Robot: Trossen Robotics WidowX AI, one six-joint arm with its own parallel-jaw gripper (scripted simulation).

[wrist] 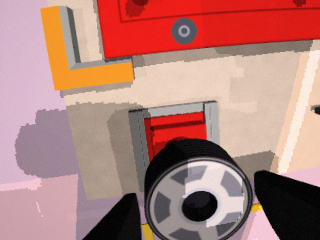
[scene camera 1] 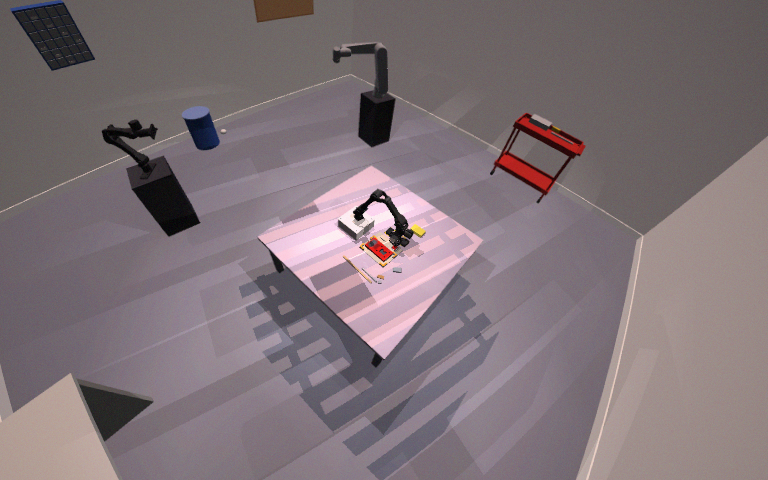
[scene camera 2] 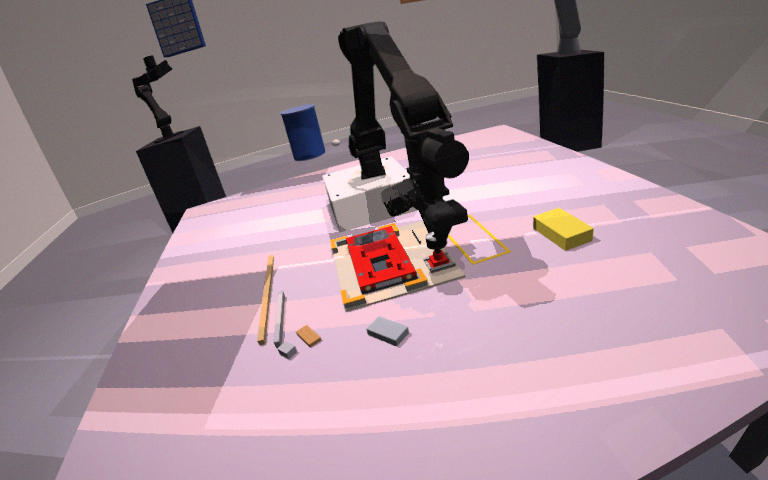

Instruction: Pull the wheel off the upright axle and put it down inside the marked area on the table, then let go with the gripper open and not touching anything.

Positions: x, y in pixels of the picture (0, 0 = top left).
Labels:
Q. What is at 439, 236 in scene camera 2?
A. My gripper.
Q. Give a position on a red car body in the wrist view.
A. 123, 35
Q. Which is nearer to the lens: the yellow block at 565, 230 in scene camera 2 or the grey block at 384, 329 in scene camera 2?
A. The grey block.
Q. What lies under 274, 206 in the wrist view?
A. My gripper.

